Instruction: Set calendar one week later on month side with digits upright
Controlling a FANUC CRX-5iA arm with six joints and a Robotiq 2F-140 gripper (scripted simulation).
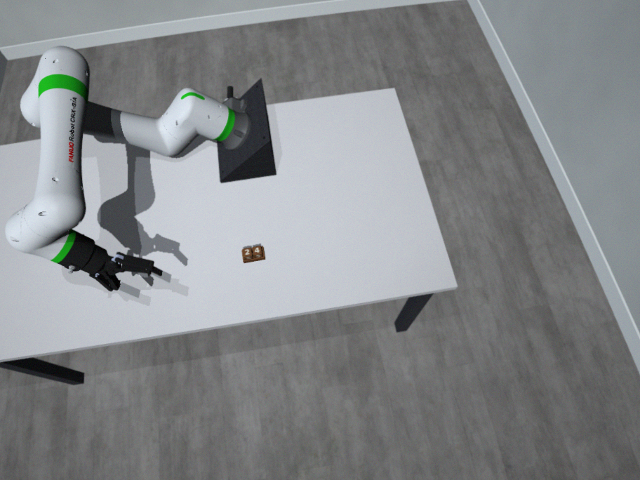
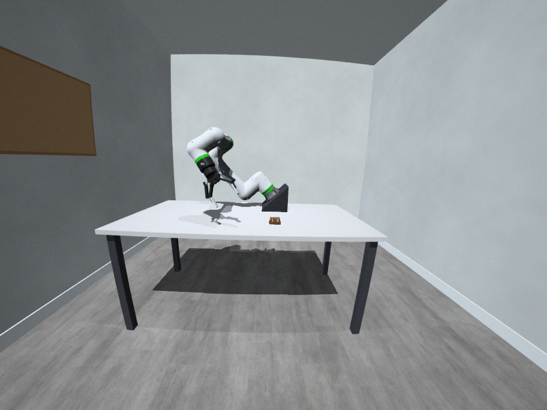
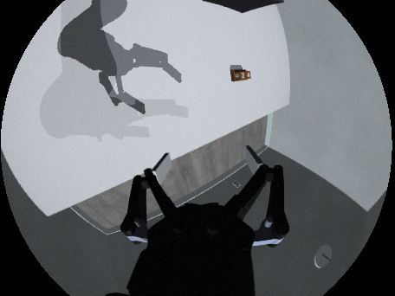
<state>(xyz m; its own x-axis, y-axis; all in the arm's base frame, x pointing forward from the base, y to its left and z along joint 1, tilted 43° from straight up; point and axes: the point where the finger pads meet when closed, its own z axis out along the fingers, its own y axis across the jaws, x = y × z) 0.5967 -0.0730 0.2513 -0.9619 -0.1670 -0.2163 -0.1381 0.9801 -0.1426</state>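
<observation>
Now: the brown cube 29 cm to the left of my hand, 16 cm behind it and 15 cm below it. Round my hand: brown wooden tray: 27 cm to the left, 17 cm below, 16 cm behind.
</observation>
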